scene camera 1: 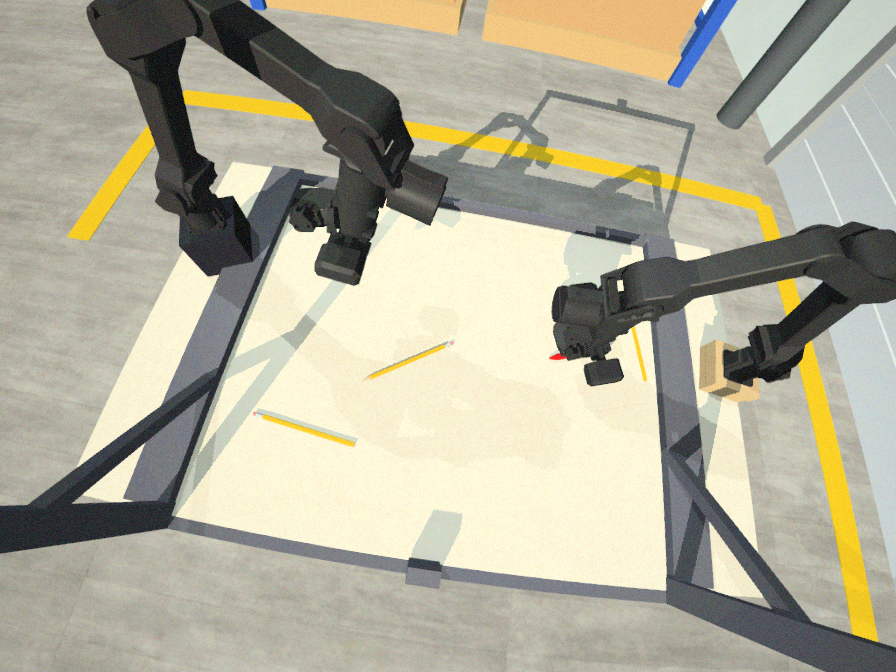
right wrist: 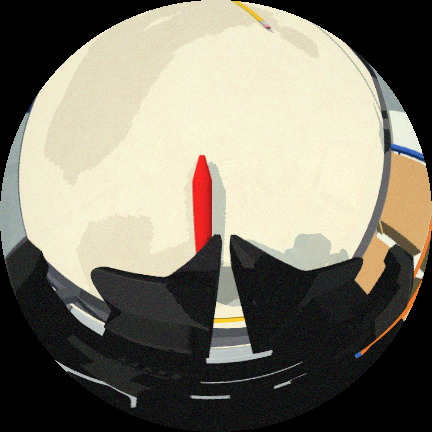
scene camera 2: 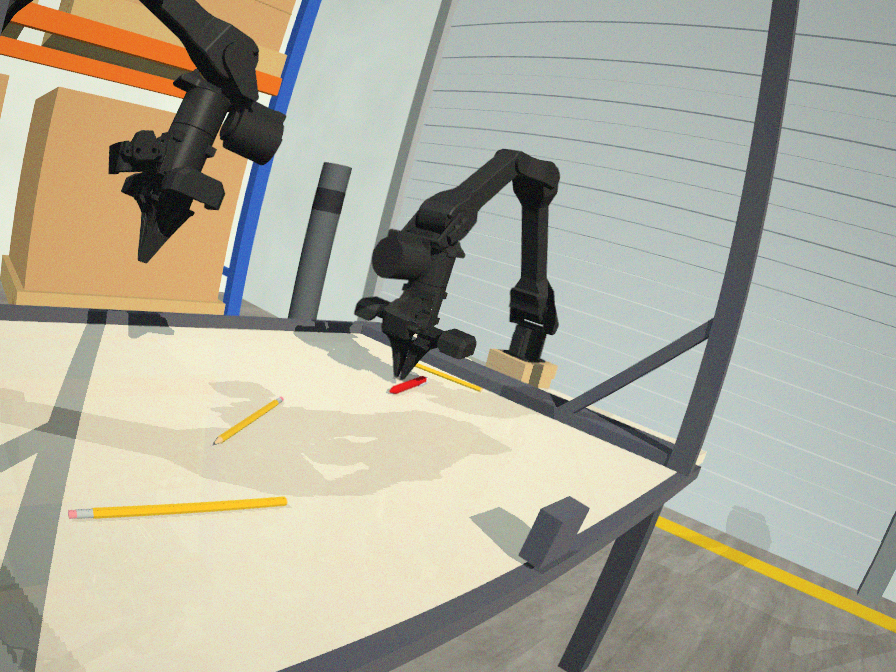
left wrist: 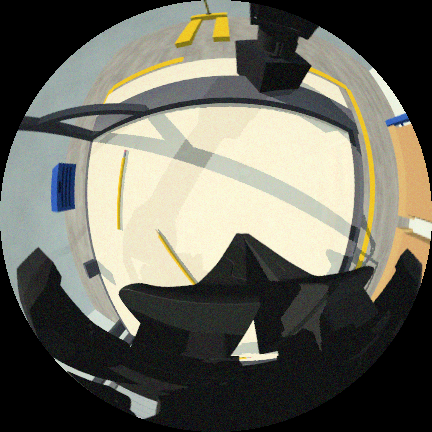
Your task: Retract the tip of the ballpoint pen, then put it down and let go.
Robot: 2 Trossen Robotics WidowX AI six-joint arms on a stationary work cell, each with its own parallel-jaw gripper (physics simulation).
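Places are measured from the left arm's base along level axes (x left, y up, z ahead), in millimetres.
Pixels of known places: left gripper, fingertip midpoint: [scene camera 2: 142, 262] [left wrist: 240, 238]; right gripper, fingertip midpoint: [right wrist: 224, 240] [scene camera 2: 399, 378]; left arm's base at its link origin: [scene camera 1: 206, 219] [left wrist: 273, 48]; right arm's base at its link origin: [scene camera 1: 737, 368] [scene camera 2: 524, 357].
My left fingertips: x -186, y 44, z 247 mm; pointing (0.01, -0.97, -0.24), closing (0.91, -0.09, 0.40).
Note:
Ahead of a thing's pixels: the offset from my left fingertips to its middle.
The red ballpoint pen @(dy -144, dx -215, dz +404 mm) [scene camera 1: 558, 356] [scene camera 2: 408, 384] [right wrist: 201, 201] lies flat on the cream table top near the right edge. My right gripper [scene camera 1: 582, 348] [scene camera 2: 403, 371] [right wrist: 224, 240] is down at the table over the pen's rear part, fingers drawn together to a narrow slit. In the right wrist view the pen runs under the fingertip on the left of the picture, and no red shows in the slit. My left gripper [scene camera 2: 148, 250] [left wrist: 240, 238] is shut and empty, high above the far left corner.
Three yellow pencils lie on the table: one in the middle [scene camera 1: 410, 360] [scene camera 2: 247, 420], one front left [scene camera 1: 307, 428] [scene camera 2: 199, 507], one @(dy -147, dx -214, dz +542 mm) [scene camera 1: 639, 354] [scene camera 2: 448, 378] close behind the right gripper. A dark frame [scene camera 1: 666, 400] borders the table.

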